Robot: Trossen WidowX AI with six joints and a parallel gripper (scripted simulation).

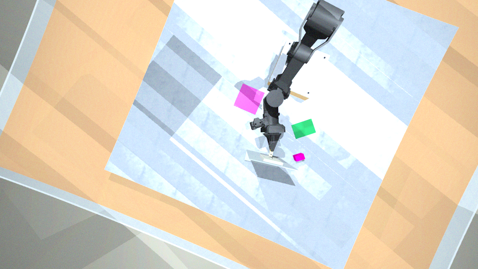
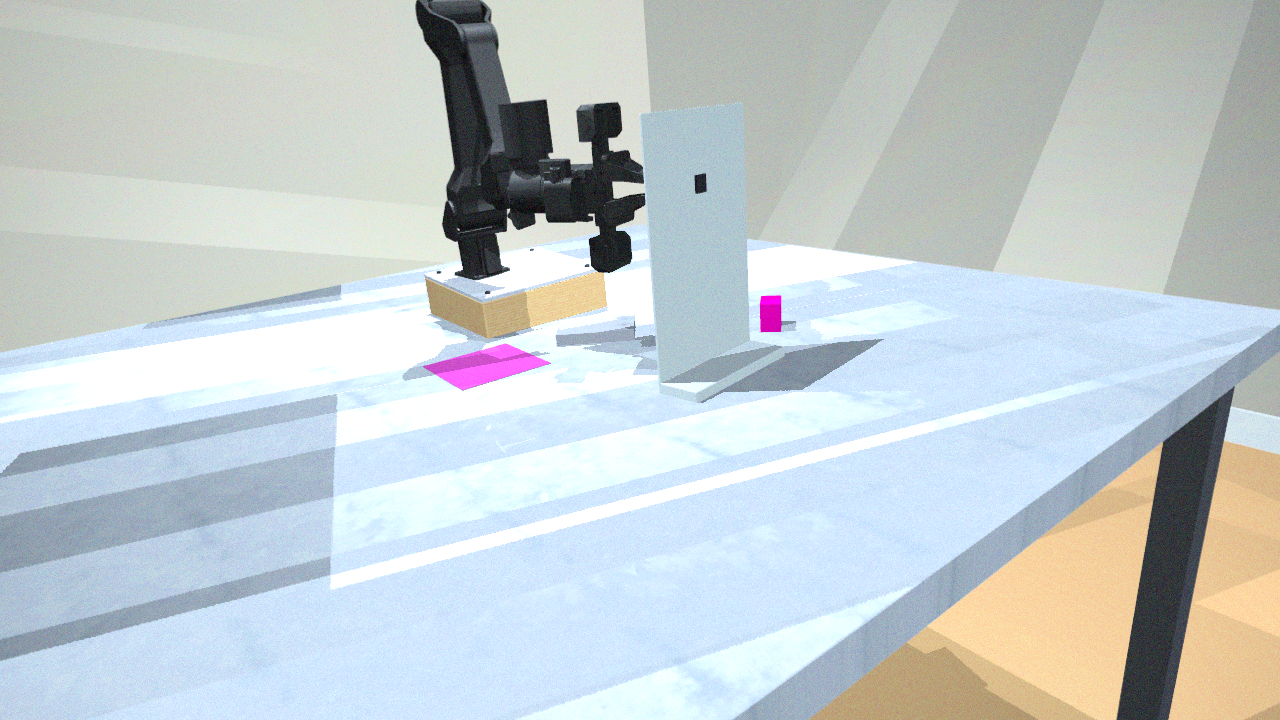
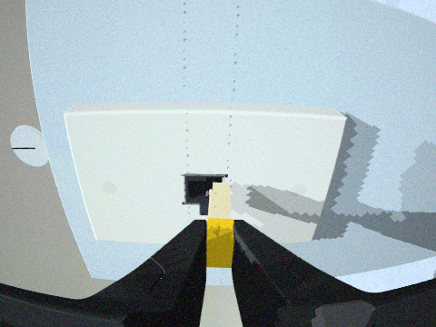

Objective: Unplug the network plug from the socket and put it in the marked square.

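The magenta marked square is 21 cm behind my gripper tip, 14 cm to the right of it and 21 cm below it. Round my gripper tip: flat grey plate 18 cm behind, 2 cm to the left, 20 cm below; upright grey panel 4 cm ahead, 8 cm below; green patch 14 cm behind, 17 cm to the left, 21 cm below.
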